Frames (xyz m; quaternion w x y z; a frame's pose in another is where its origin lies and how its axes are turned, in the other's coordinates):
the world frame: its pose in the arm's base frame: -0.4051 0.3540 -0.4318 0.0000 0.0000 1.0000 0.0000
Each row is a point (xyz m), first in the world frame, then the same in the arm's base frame.
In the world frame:
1: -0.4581 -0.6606 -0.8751
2: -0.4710 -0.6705 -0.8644
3: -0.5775 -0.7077 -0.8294
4: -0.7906 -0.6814 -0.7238
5: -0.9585 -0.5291 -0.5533
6: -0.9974 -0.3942 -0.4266
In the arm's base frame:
1: 0.0530 -0.3066 0.4433
2: 0.0659 -0.3165 0.4326
3: 0.1724 -0.3537 0.3976
4: 0.3855 -0.3274 0.2920
5: 0.5534 -0.1751 0.1215
6: 0.5923 -0.0402 -0.0052

